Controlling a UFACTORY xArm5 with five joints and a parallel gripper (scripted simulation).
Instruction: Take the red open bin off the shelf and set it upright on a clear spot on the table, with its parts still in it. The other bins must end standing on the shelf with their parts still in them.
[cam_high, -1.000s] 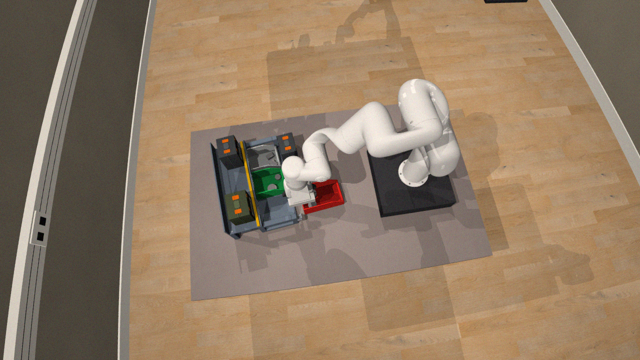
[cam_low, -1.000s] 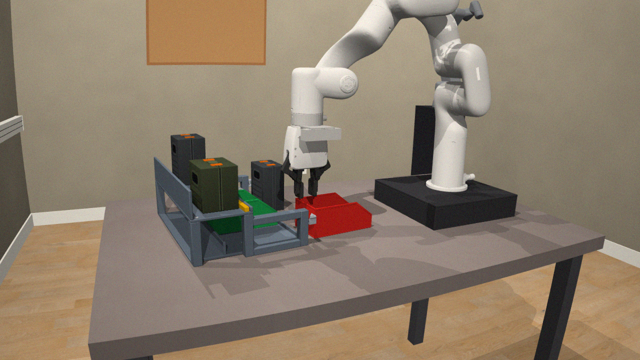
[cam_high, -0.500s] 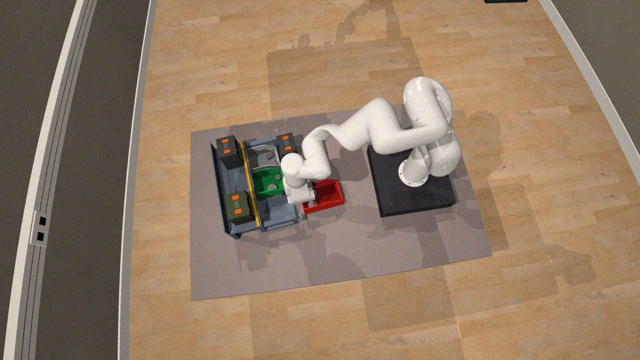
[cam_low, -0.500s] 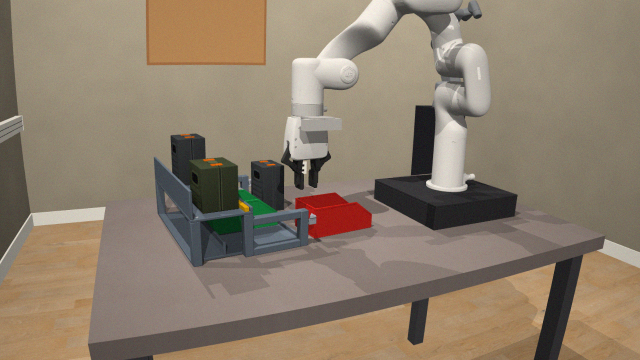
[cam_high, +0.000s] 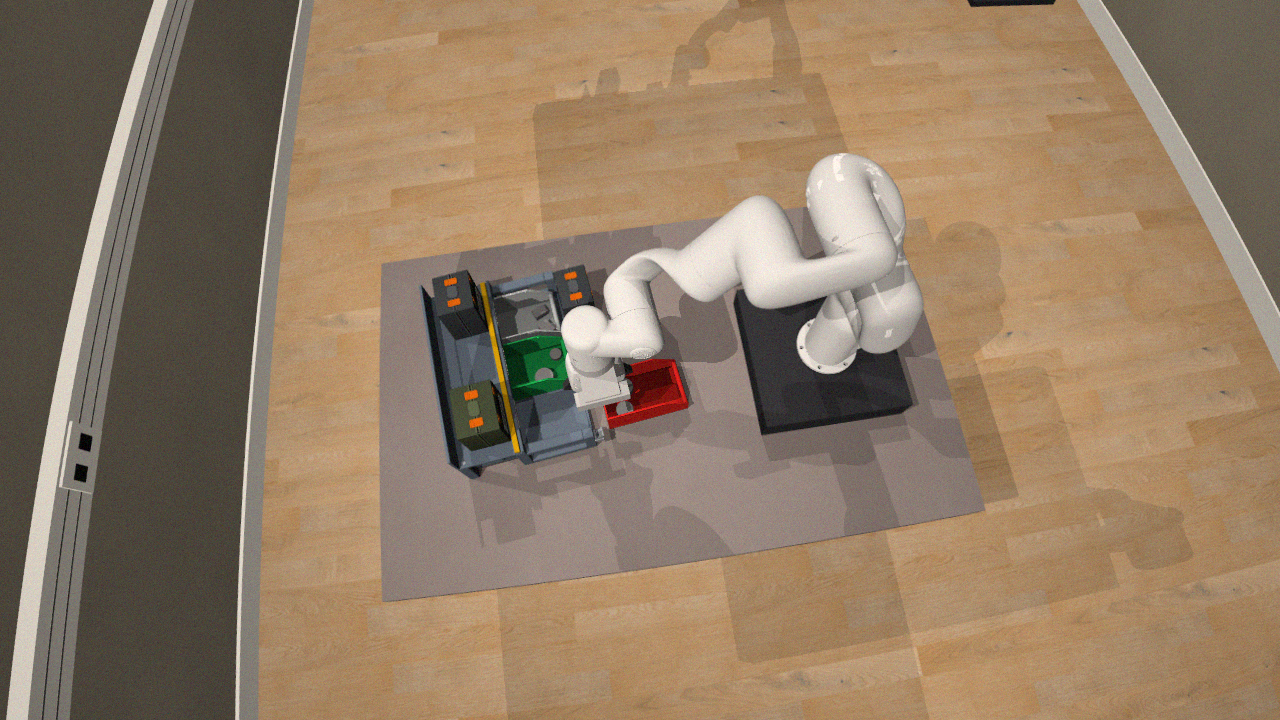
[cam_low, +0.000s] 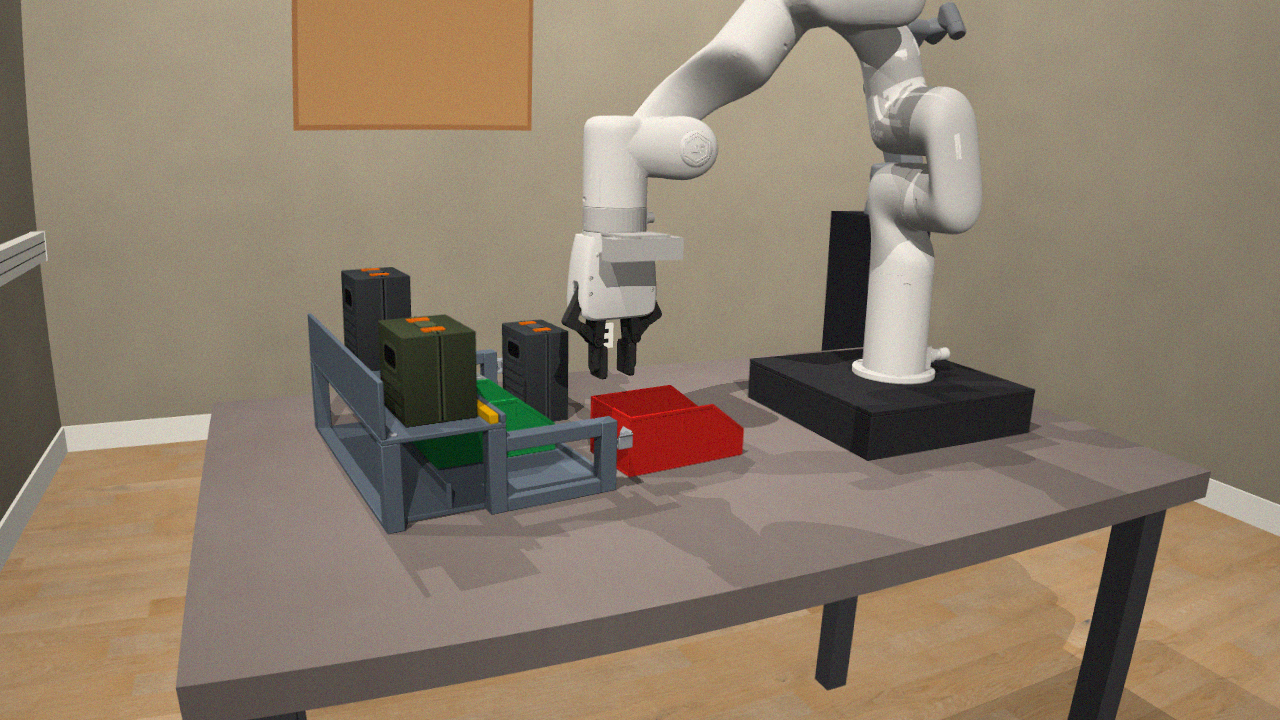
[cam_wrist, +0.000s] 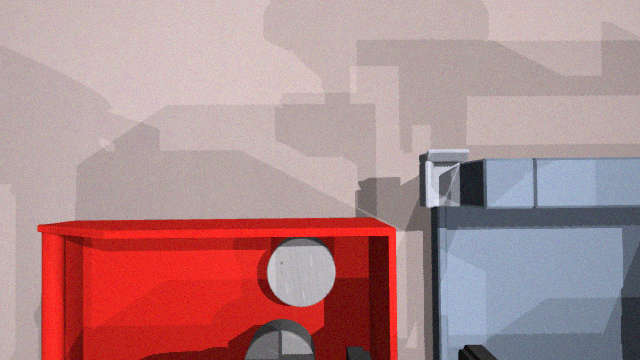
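Now: hand 80 mm past the red open bin, 10 mm to the left of it and 100 mm above it. Round my hand: green bin 150 mm ahead, 90 mm to the right, 90 mm below; grey shelf 170 mm ahead, 90 mm to the right, 70 mm below; grey disc 40 mm behind, 20 mm to the left, 120 mm below.
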